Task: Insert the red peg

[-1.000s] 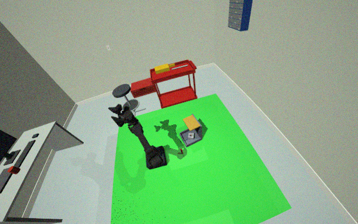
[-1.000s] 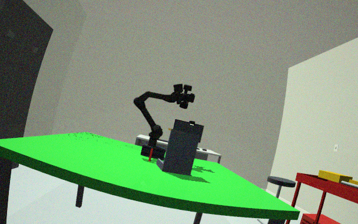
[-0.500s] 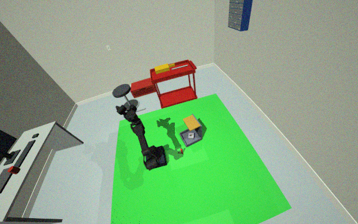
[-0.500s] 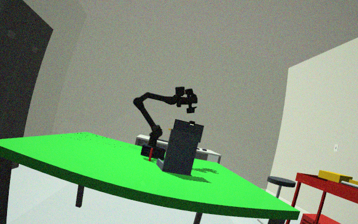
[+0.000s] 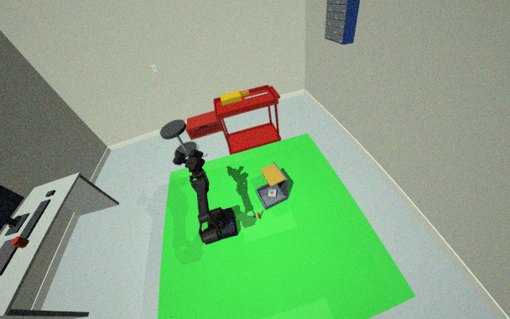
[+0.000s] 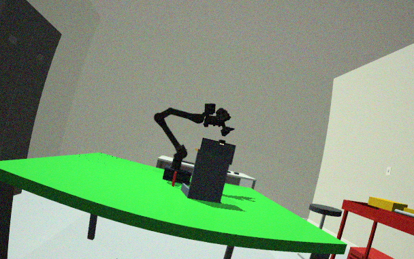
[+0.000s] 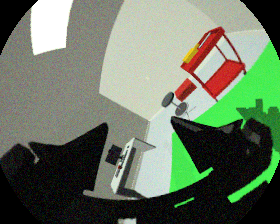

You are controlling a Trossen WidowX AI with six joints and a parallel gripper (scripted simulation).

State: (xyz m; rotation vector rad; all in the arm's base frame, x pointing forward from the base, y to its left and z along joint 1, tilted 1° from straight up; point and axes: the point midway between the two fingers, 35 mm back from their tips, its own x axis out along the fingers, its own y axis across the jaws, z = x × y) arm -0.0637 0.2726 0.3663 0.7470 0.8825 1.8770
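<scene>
The red peg lies 300 mm ahead of my gripper tip, 310 mm to the right of it and 410 mm below it. Also, from my gripper tip: orange roof: 450 mm ahead, 180 mm to the right, 220 mm below; then box floor: 420 mm ahead, 180 mm to the right, 440 mm below; then back wall: 500 mm ahead, 170 mm to the right, 330 mm below.
</scene>
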